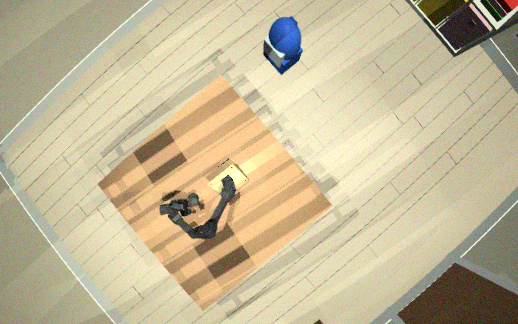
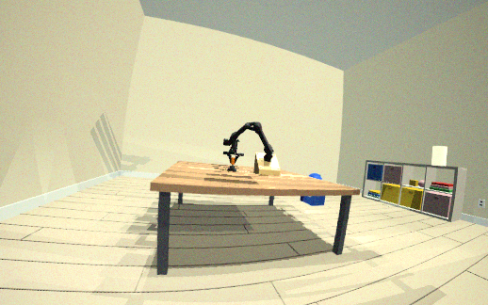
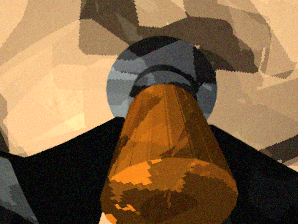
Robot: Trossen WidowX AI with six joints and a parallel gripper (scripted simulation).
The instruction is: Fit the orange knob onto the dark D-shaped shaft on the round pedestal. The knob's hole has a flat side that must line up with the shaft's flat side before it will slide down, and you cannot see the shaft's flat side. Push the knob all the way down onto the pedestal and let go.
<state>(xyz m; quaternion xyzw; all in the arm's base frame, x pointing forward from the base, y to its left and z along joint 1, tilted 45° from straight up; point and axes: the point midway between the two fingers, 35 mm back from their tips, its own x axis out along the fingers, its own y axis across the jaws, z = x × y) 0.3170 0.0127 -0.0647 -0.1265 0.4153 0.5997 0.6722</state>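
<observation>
Now: gripper tip 20 mm below the orange knob. Round my gripper tip: pedestal: 40 mm below.
</observation>
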